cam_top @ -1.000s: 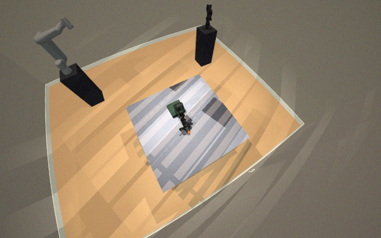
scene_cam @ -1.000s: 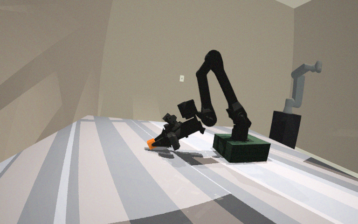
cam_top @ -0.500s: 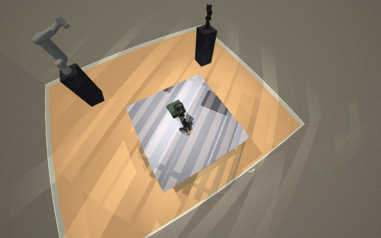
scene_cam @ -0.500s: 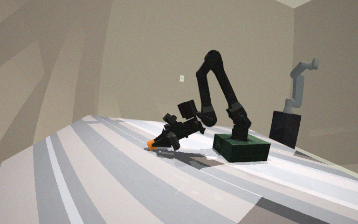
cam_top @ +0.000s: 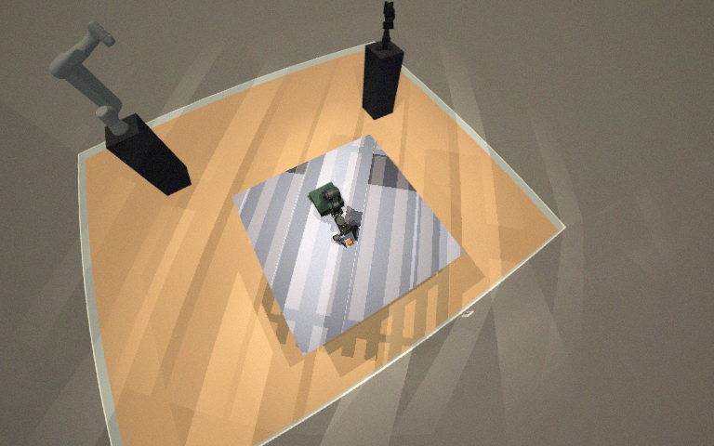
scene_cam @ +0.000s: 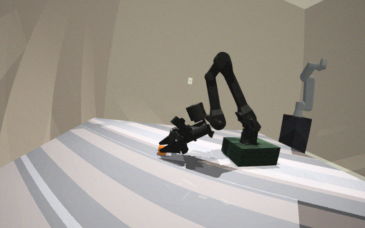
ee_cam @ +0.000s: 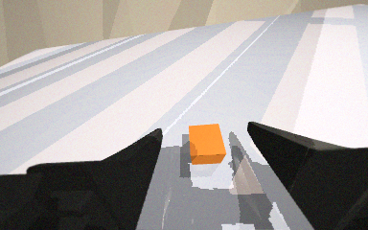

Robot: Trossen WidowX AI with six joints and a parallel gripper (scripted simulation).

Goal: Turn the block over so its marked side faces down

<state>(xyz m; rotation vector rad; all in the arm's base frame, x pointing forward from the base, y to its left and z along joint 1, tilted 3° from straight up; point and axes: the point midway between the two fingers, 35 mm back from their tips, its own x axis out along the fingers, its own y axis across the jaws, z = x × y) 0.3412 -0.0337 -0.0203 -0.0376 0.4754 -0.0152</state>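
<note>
Right now the orange block is 20 mm below my gripper tip and 10 mm behind it.
</note>
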